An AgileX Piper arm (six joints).
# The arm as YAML. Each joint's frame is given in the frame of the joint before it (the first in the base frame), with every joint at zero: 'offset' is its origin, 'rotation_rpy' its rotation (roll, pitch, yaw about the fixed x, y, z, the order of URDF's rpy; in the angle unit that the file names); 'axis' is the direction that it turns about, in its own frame. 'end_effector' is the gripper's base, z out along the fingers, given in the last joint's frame.
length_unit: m
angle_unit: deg
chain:
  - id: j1
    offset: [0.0, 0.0, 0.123]
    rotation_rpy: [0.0, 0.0, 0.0]
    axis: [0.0, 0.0, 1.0]
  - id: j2
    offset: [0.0, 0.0, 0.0]
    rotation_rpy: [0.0, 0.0, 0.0]
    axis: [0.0, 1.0, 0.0]
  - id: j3
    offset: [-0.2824, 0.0, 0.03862]
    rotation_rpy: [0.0, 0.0, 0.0]
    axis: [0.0, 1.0, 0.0]
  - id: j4
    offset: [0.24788, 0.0, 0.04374]
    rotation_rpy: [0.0, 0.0, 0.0]
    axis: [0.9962, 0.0, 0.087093]
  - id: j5
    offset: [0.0, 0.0, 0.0]
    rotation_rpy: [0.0, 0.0, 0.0]
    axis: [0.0, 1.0, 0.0]
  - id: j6
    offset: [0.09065, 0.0, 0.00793]
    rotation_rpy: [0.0, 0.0, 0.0]
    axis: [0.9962, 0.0, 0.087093]
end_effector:
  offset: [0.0, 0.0, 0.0]
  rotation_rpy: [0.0, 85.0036, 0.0]
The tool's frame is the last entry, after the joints.
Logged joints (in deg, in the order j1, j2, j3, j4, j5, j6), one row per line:
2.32, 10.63, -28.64, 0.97, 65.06, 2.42
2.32, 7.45, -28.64, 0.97, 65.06, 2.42
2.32, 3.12, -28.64, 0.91, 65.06, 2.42
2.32, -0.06, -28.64, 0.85, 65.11, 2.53
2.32, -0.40, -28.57, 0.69, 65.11, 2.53
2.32, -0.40, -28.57, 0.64, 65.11, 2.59
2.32, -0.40, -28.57, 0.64, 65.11, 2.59
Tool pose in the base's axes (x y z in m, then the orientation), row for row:
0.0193, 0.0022, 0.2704, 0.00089, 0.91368, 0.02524, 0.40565
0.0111, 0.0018, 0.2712, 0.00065, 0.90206, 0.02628, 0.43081
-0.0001, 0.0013, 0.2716, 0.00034, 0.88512, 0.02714, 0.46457
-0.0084, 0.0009, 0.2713, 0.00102, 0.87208, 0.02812, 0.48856
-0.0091, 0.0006, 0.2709, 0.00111, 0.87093, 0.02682, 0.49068
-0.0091, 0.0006, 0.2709, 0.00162, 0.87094, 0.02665, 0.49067
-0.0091, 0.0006, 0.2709, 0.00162, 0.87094, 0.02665, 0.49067
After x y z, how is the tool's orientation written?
As a quaternion, x y z w.
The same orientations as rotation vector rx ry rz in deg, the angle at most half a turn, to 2 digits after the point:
0.13, 132.09, 3.65
0.09, 128.91, 3.76
0.05, 124.58, 3.82
0.14, 121.45, 3.92
0.15, 121.17, 3.73
0.23, 121.17, 3.71
0.23, 121.17, 3.71

